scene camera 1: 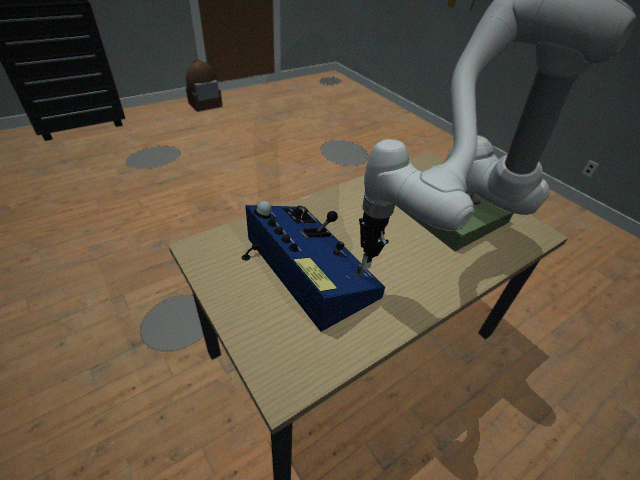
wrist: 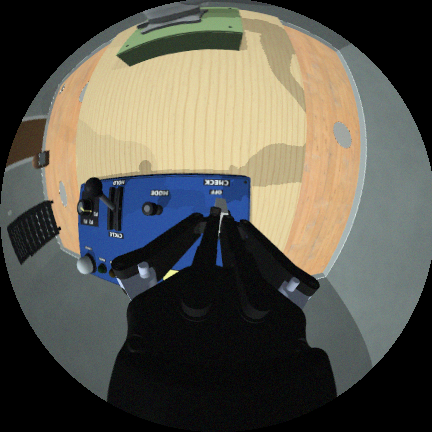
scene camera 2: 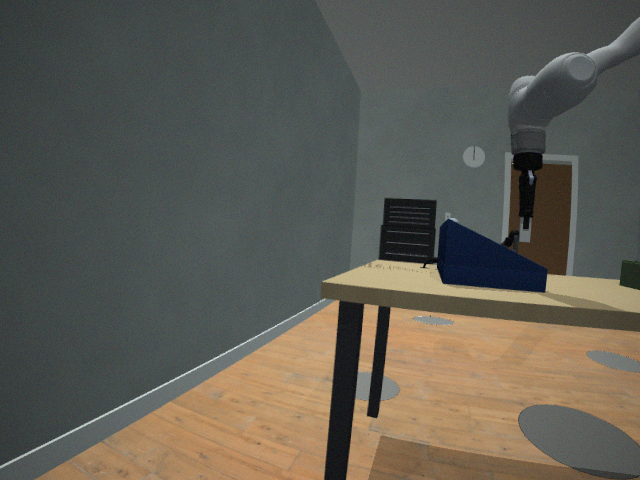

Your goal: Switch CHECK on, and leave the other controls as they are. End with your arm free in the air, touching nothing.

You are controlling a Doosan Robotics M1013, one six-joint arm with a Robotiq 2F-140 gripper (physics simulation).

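Frame: origin at the arm's base, x ahead, y left, z up, level; millimetres.
Where they show: gripper, fingertip midpoint: (scene camera 1: 365, 267) (wrist: 218, 205) (scene camera 2: 524, 241).
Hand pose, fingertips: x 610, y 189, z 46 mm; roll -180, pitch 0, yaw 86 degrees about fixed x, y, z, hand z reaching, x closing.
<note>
Each offset is from my fingertips to the centre of the thing. "pt": to the spot under its first point.
The blue console @[dx +93, dy -182, dz -40 mm] (scene camera 1: 310, 305) (scene camera 2: 485, 264) (wrist: 135, 235) stands on the table. Its CHECK label @[dx -31, dy -8, dz -57 mm] (wrist: 216, 182), with OFF below it, shows in the wrist view. The CHECK toggle @[dx +21, dy -6, dz -8 mm] (scene camera 1: 358, 271) (scene camera 2: 515, 243) is a short lever near the console's low end; it looks about upright in scene camera 2 and is mostly hidden by the fingers in the wrist view. My gripper (scene camera 1: 366, 262) (scene camera 2: 525, 235) (wrist: 218, 205) is shut and empty, pointing down. Its fingertips are right beside the toggle, on the side away from the console's high edge; whether they touch it I cannot tell.
The MODE knob @[dx +16, dy -126, dz -1 mm] (scene camera 1: 339, 248) (wrist: 150, 208) and the HOLD/CYCLE lever's black ball @[dx -28, dy -248, dz +22 mm] (scene camera 1: 331, 216) (wrist: 93, 187) stick up from the same panel. A white dome @[pt dx +196, dy -351, dz +68 mm] (scene camera 1: 263, 208) (wrist: 86, 264) sits at its far corner. A green box (scene camera 1: 480, 232) (wrist: 185, 44) stands on the table.
</note>
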